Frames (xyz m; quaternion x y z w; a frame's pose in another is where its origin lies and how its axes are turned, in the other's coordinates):
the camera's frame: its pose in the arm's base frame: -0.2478 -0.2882 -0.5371 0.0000 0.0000 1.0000 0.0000
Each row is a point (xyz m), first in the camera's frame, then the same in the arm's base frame.
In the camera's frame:
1: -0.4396 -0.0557 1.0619
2: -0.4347 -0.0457 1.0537
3: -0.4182 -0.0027 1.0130
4: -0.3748 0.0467 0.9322
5: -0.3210 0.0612 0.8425
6: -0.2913 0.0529 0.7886
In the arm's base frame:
1: 0.1918 -0.2325 0.5248
2: 0.1869 -0.2425 0.5166
3: 0.1704 -0.2855 0.4759
4: 0.1270 -0.3349 0.3951
5: 0.0732 -0.3494 0.3054
6: 0.0435 -0.3411 0.2515

